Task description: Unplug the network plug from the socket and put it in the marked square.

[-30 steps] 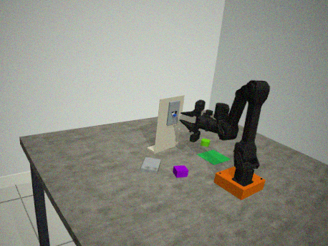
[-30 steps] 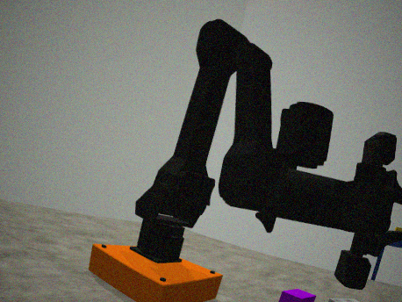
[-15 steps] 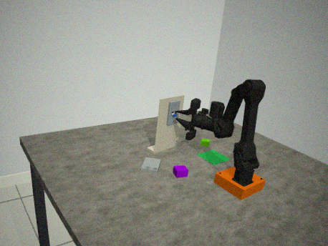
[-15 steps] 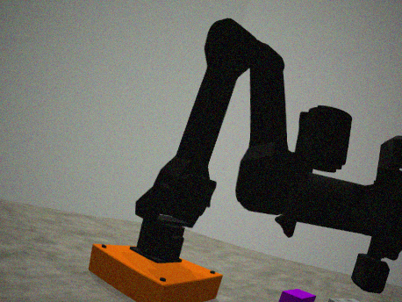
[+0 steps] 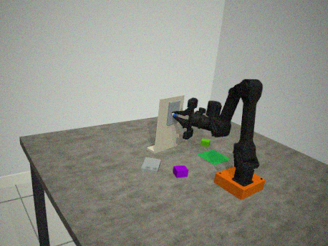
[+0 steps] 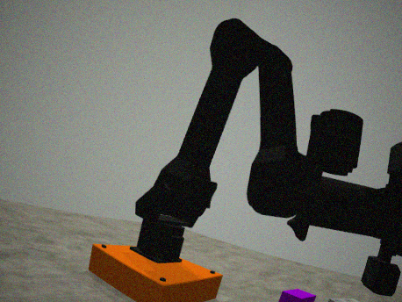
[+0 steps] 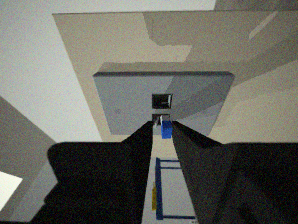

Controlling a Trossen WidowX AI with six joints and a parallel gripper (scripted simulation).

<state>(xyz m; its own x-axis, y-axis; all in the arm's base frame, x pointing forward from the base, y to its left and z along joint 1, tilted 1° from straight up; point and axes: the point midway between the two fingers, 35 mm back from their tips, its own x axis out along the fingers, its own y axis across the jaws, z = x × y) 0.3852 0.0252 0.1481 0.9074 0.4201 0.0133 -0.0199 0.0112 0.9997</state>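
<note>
The green marked square lies 190 mm below my gripper tip, 160 mm to the right of it and 150 mm behind it. Round my gripper tip: grey flat block 180 mm below, 170 mm to the left, 90 mm behind; then blue network plug 10 mm ahead; then upright panel 70 mm below, 30 mm ahead.
</note>
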